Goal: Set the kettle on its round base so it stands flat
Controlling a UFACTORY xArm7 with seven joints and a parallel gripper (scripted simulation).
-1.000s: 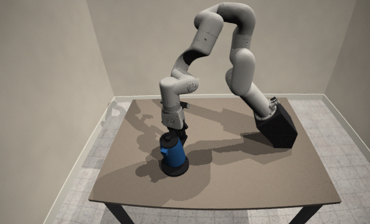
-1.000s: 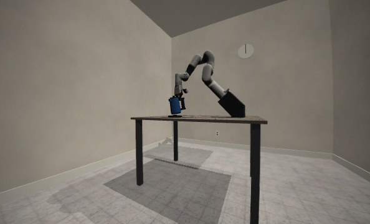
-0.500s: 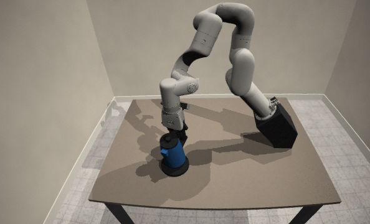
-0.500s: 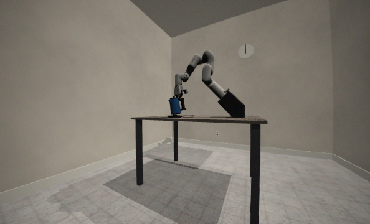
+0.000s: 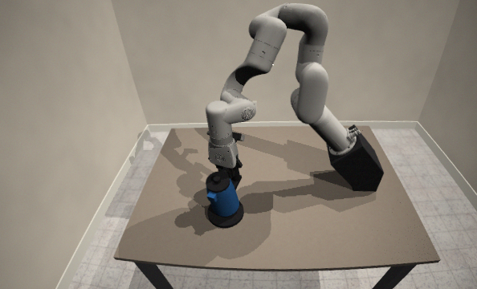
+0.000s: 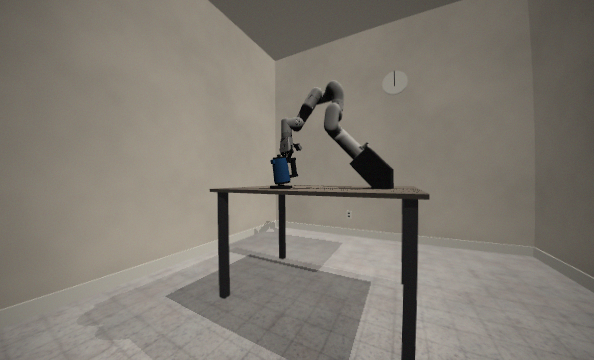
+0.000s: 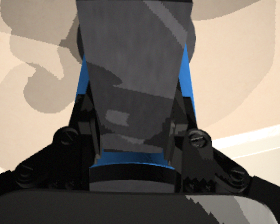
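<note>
My gripper is now 6 cm above the blue kettle and 2 cm to the right of it. From my hand the other things lie so: black round base (18 cm below, 5 cm to the left, 1 cm ahead).
</note>
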